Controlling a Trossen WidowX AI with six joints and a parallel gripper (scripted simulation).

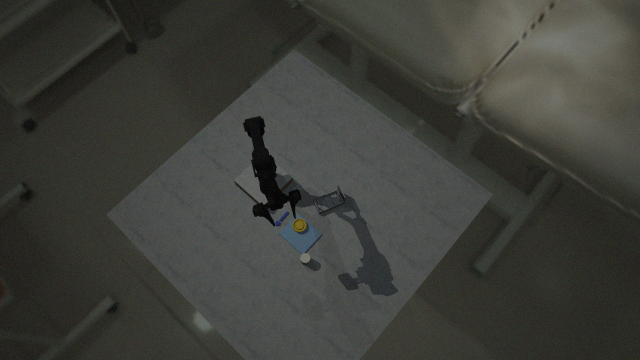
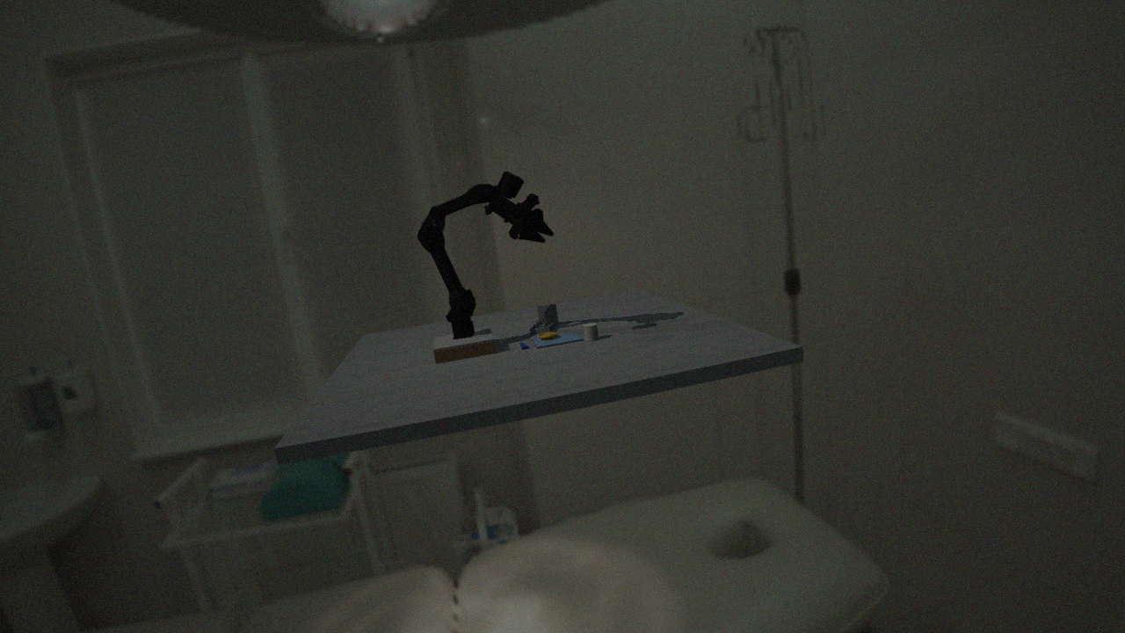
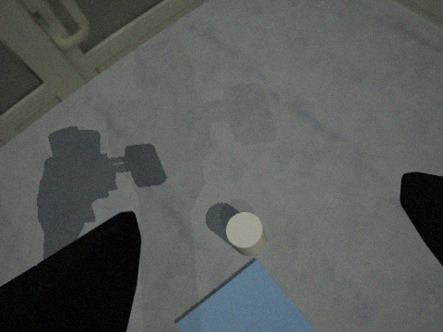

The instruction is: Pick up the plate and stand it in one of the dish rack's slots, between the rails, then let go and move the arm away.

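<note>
Now: the yellow plate 33 cm below my gripper tip, 9 cm to the left of it and 5 cm behind it. Also, from my gripper tip: small white cup (32 cm below, 9 cm ahead, 1 cm to the left); light blue mat (34 cm below, 7 cm to the left, 2 cm behind); grey dish rack (32 cm below, 26 cm to the left, 6 cm behind).
</note>
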